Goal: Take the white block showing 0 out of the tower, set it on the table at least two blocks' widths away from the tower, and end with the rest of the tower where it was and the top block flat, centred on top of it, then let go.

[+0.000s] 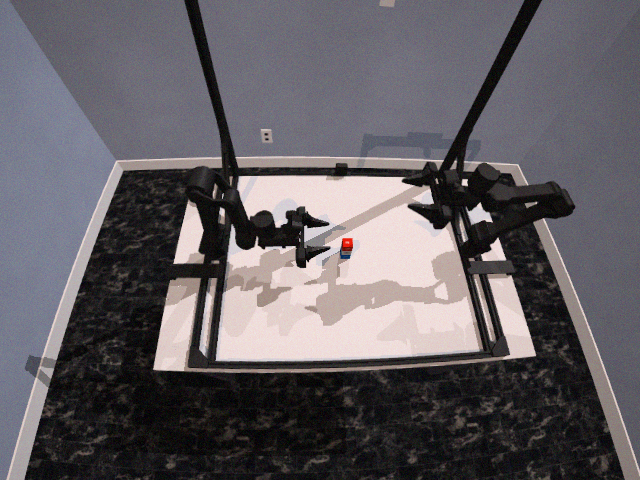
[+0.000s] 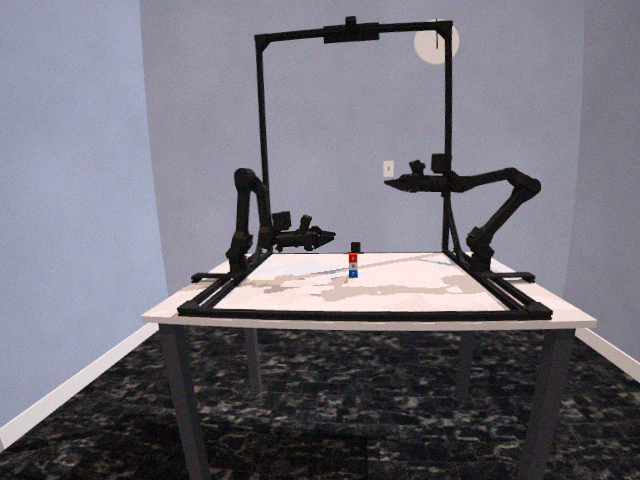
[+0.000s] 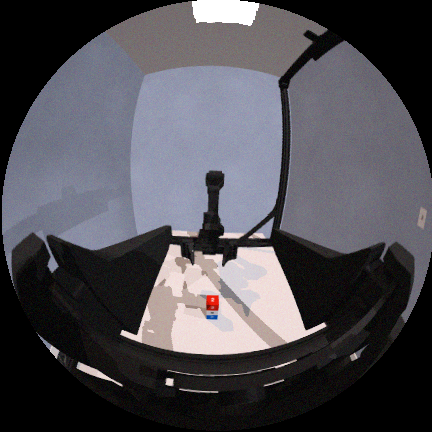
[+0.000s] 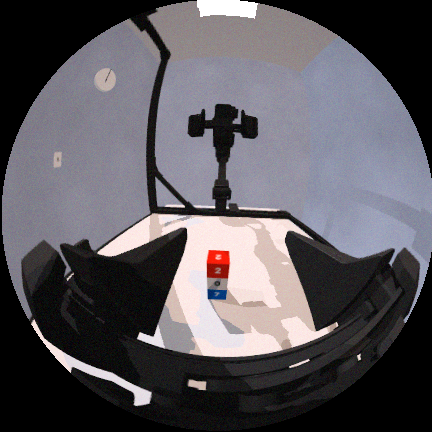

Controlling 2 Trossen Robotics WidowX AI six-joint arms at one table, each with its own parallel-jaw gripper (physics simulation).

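Places are measured from the left arm's base along level axes (x ahead, y left, z up), in millimetres.
Pixels of known places: left gripper, fingertip midpoint: [image 1: 404,192] [image 2: 385,182] [image 3: 222,232] [image 4: 222,109]; right gripper, fingertip midpoint: [image 1: 329,235] [image 2: 334,236] [image 3: 207,264] [image 4: 237,234]; left arm's base, link origin: [image 1: 470,250] [image 2: 480,270] [image 4: 220,210]; right arm's base, link origin: [image 1: 215,251] [image 2: 238,271].
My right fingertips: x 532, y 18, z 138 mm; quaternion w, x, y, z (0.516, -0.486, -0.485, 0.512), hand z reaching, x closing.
Ahead of a thing's pixels: the offset from my right fingertips to its top centre. "pt": to the spot under its first point.
The white block showing 0 @[dy -15, dx -64, dz -99 mm] [image 2: 353,266] [image 4: 217,284] sits in the middle of an upright three-block tower. A red block showing 2 @[dy -15, dx -64, dz -71 mm] [image 1: 347,243] [image 2: 353,257] [image 3: 212,301] [image 4: 218,270] lies flat on top of it. A blue block showing 7 @[dy -15, dx -64, dz -128 mm] [image 1: 345,255] [image 2: 353,274] [image 3: 212,317] [image 4: 217,294] is at the bottom, on the table. My right gripper [image 1: 329,236] [image 2: 334,235] is open and empty, a little left of the tower and higher than its top. My left gripper [image 1: 405,193] [image 2: 385,181] is open and empty, high above the table at the back right.
The white table [image 1: 310,341] [image 2: 289,322] is bordered by a black metal frame @[pt dy +352, dx -29, dz -143 mm] [image 1: 341,363] [image 2: 361,314]. Black upright posts [image 2: 262,124] [image 2: 448,103] rise at the back left and back right. A small black box @[pt dy -377, dx -72, dz -109 mm] [image 1: 341,168] [image 2: 355,246] sits at the back edge, behind the tower.
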